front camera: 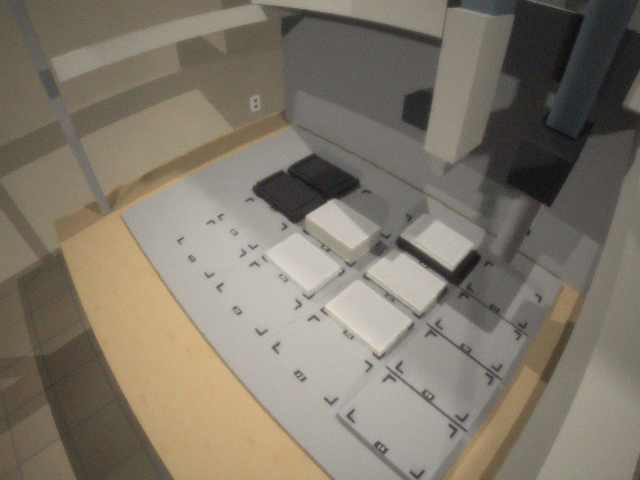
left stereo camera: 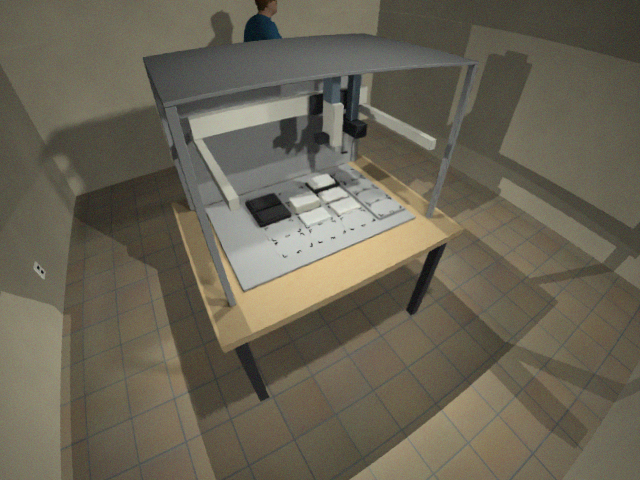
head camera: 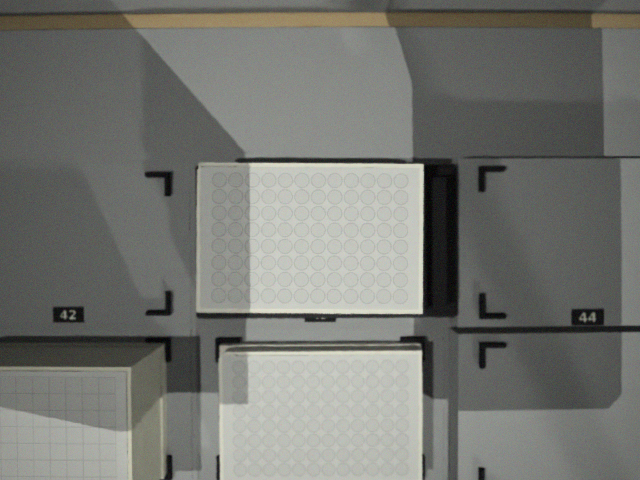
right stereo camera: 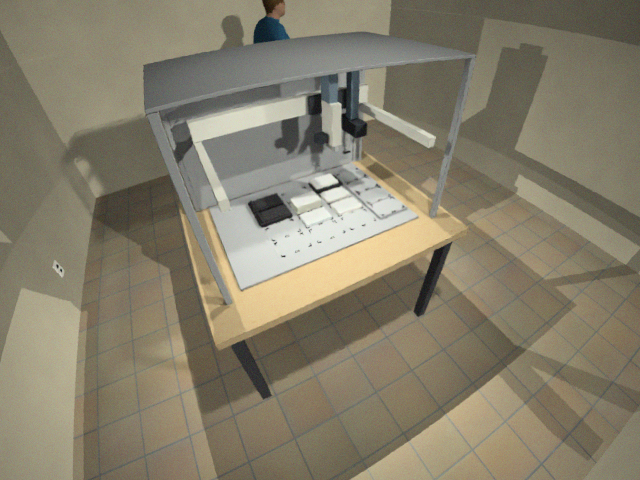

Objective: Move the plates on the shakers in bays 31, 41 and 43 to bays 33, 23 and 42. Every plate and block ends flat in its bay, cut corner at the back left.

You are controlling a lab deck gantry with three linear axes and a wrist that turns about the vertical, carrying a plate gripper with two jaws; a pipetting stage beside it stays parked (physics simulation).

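Where they show: gripper, fingertip midpoint: (front camera: 511, 241) (left stereo camera: 348, 156) (right stereo camera: 351, 156); robot's base at its link origin: (front camera: 179, 241) (left stereo camera: 284, 256) (right stereo camera: 282, 256).
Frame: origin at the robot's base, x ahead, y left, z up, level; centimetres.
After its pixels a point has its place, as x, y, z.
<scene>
A white plate (front camera: 439, 240) {39.1, 36.1, 3.7} (head camera: 310, 237) {38.7, 36.7, 3.7} (left stereo camera: 321, 181) {38.3, 35.5, 3.6} lies on the black shaker (front camera: 460, 271) {46.3, 33.0, 3.0} (head camera: 442, 237) {46.1, 36.7, 3.1} in bay 43. White plates lie in bay 33 (front camera: 406, 279) {39.4, 25.3, 1.4} (head camera: 320, 418) {39.2, 25.7, 1.4} and bay 23 (front camera: 368, 315) {39.5, 14.7, 1.4}. The black shakers in bay 31 (front camera: 289, 193) {7.1, 25.3, 2.4} and bay 41 (front camera: 323, 175) {7.4, 35.5, 2.4} carry no plate. Bay 42 (head camera: 77, 232) {23.4, 37.2, 0.0} holds no plate. My gripper (front camera: 509, 242) {52.2, 32.1, 16.0} (left stereo camera: 349, 152) {52.2, 32.1, 16.0} (right stereo camera: 352, 152) {52.2, 32.1, 16.0} is raised at the back right, above and right of bay 43. It looks open and empty, though its jaws are faint. It does not show in the head view. The cut corners are too small to tell.
A tall cream block (front camera: 342, 227) {23.9, 24.5, 4.2} (head camera: 62, 423) {25.3, 26.8, 4.2} stands in bay 32, directly in front of bay 42. A clear-edged plate (front camera: 303, 262) {23.5, 14.8, 1.4} lies in bay 22. The parked pipetting stage (front camera: 467, 87) (left stereo camera: 333, 124) hangs left of my gripper. The back wall panel (front camera: 351, 98) {0.6, 51.9, 15.5} rises behind the deck.
</scene>
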